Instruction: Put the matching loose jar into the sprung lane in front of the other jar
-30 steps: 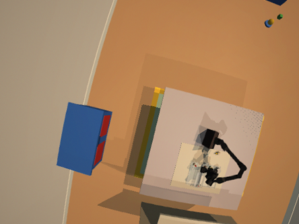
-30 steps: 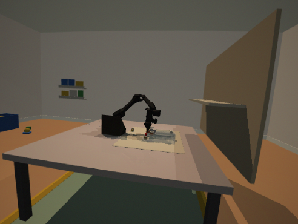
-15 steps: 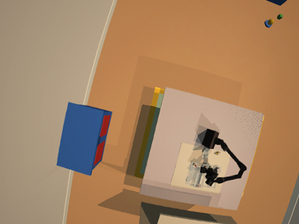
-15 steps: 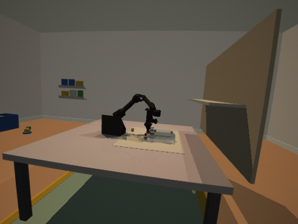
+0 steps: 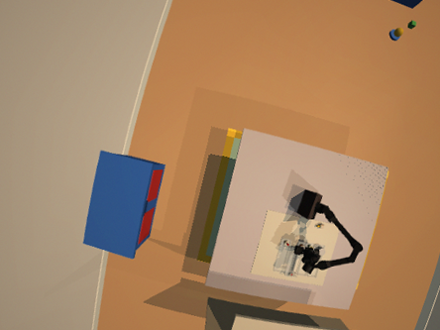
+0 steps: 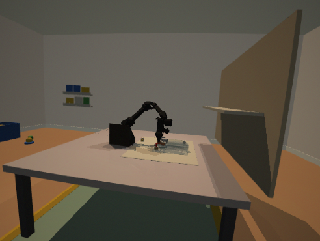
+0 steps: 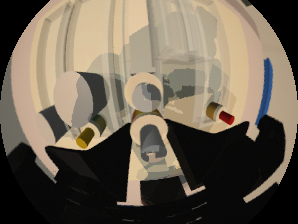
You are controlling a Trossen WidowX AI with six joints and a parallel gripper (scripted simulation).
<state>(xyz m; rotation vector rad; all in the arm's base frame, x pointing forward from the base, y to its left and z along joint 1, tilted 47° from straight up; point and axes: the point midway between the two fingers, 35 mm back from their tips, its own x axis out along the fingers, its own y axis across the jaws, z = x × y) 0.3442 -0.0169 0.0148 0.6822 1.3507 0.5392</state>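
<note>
Now: gripper tip 5 cm short of the cream mat, 2 cm to the left of it and 4 cm above it. The rest, counted from my gripper tip: clear sprung lane: 14 cm ahead, 3 cm to the right, 2 cm below.
</note>
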